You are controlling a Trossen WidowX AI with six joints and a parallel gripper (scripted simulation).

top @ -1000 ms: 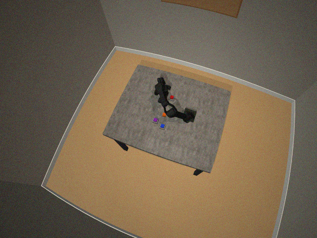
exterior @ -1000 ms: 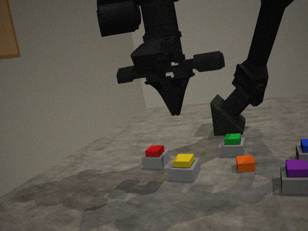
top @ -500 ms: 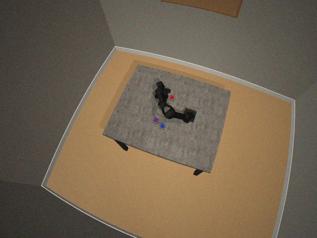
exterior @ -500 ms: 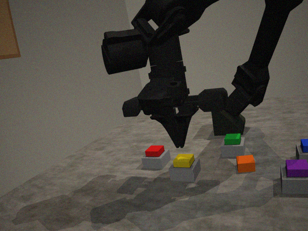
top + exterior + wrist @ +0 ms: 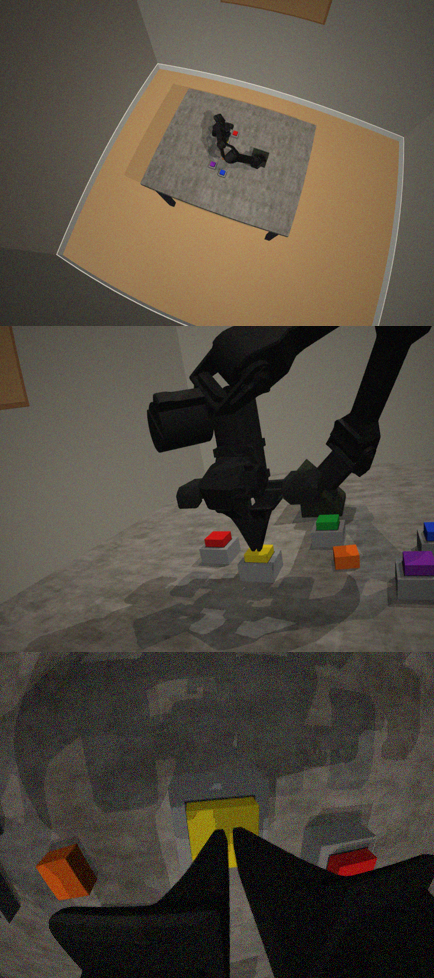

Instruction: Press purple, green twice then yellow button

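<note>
The yellow button is 10 mm below my gripper tip. Round my gripper tip: orange block 120 mm to the left, 30 mm below, 20 mm behind; then green button 100 mm behind, 90 mm to the left; then red button 80 mm to the right, 50 mm behind.
</note>
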